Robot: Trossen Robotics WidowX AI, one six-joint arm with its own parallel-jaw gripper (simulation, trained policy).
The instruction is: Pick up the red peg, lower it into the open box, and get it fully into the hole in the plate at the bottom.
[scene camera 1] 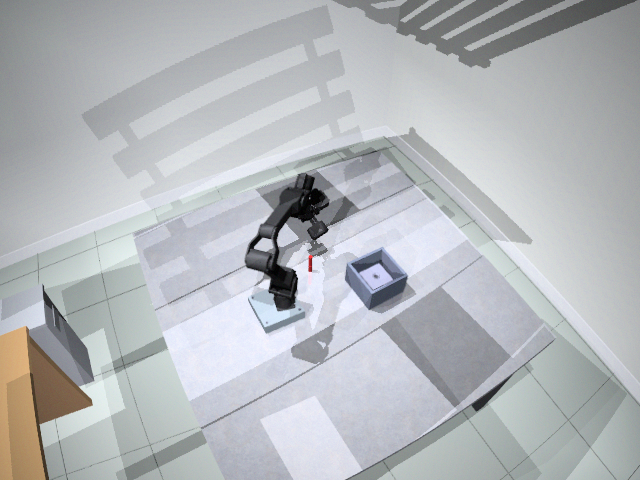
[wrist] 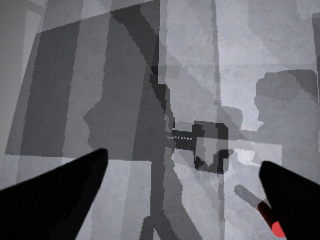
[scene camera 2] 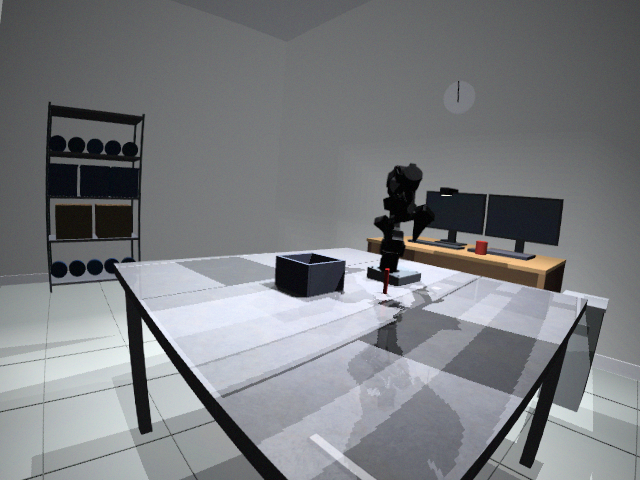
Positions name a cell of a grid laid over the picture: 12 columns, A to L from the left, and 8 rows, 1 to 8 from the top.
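You can see my gripper (scene camera 2: H5), (scene camera 1: F4) and (wrist: G6). There's a box too, the box (scene camera 2: F5) and (scene camera 1: G5). In the wrist view the box is out of frame.
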